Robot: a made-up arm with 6 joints. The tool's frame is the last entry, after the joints.
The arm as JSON. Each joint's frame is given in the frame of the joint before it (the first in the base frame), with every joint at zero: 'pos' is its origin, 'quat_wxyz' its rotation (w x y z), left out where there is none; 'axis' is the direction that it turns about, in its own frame. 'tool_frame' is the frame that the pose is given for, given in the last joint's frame.
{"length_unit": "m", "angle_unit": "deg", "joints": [
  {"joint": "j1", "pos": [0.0, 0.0, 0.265], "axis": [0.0, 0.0, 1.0]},
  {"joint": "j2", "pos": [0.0, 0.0, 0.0], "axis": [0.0, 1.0, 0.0]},
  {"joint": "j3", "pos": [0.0, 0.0, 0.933], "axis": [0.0, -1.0, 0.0]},
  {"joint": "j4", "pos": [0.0, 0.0, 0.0], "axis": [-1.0, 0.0, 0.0]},
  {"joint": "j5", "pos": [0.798, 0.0, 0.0], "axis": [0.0, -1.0, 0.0]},
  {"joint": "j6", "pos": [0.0, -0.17, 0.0], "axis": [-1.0, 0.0, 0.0]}
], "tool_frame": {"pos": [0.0, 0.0, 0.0]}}
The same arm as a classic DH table. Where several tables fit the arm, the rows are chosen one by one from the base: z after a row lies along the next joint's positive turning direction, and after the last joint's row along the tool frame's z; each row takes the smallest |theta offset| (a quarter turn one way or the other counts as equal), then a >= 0, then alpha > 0; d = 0 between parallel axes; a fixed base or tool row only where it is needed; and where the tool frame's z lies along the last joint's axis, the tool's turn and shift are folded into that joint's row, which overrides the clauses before.
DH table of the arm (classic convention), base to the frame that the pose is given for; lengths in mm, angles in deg. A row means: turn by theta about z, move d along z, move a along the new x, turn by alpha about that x. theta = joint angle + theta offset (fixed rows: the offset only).
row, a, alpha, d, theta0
j1, 0, -90, 265, 0
j2, 933, 180, 0, -90
j3, 0, -90, 0, 0
j4, 0, 90, -798, 0
j5, 0, -90, 170, 0
j6, 0, 90, 0, 90
tool (fixed), 0, 0, 0, -90

